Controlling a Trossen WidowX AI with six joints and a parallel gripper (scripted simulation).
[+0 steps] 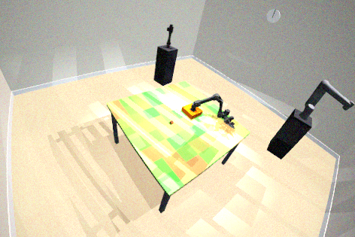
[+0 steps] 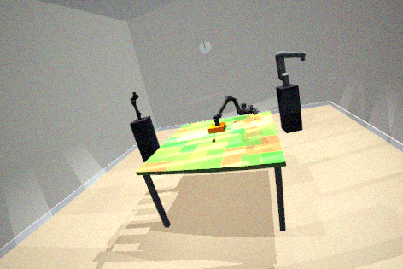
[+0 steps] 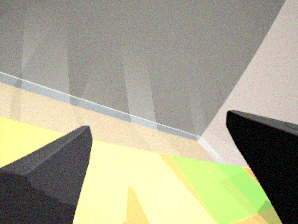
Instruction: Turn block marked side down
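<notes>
My gripper tip is 570 mm to the left of the orange block, 390 mm short of it and 100 mm above it.
</notes>
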